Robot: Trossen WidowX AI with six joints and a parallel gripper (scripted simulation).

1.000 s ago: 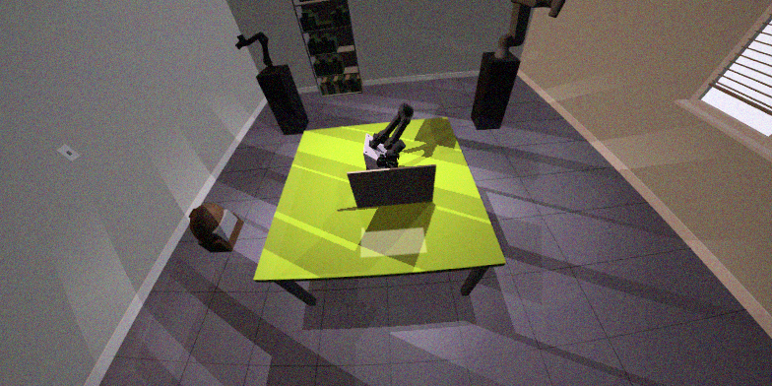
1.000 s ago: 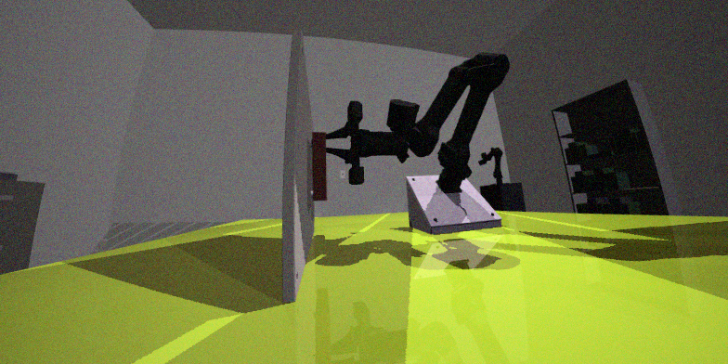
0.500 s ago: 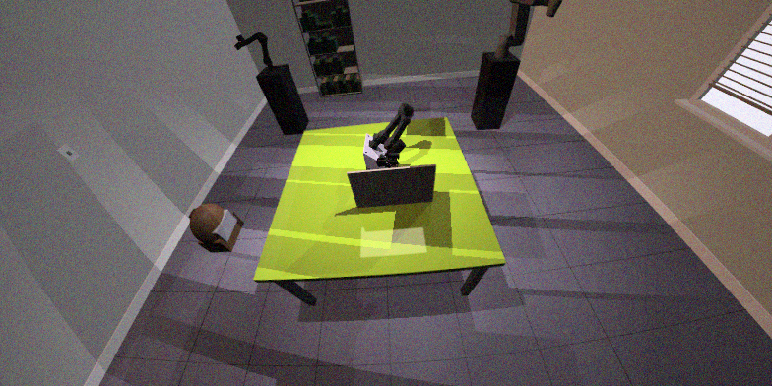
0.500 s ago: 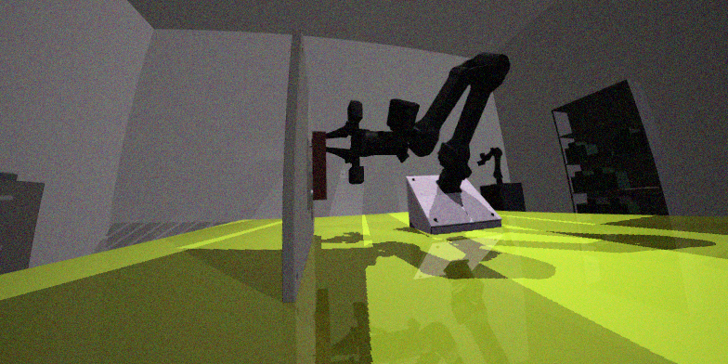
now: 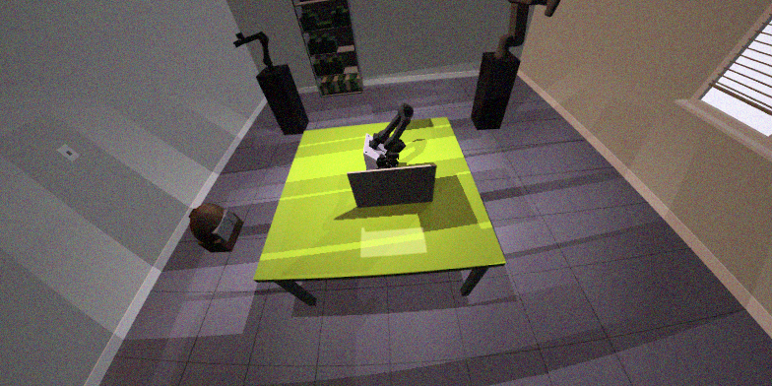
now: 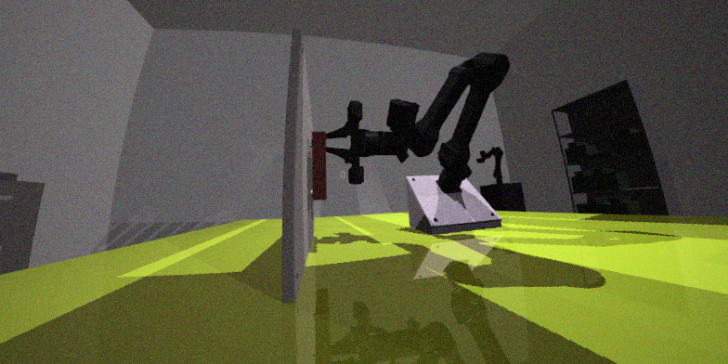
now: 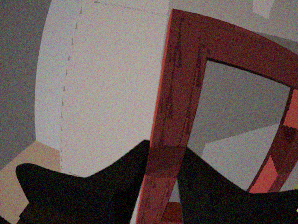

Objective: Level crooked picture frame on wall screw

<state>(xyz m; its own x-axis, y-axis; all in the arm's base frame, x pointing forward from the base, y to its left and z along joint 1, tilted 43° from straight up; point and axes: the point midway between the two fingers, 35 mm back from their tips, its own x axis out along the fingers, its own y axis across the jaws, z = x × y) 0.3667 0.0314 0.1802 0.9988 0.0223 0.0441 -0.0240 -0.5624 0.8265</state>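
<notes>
Now: gripper tip 50 mm above the dark red picture frame and 10 mm to the left of it. Also, from my gripper tip: grey wall panel (70 mm below, 20 mm ahead, 10 mm to the right).
</notes>
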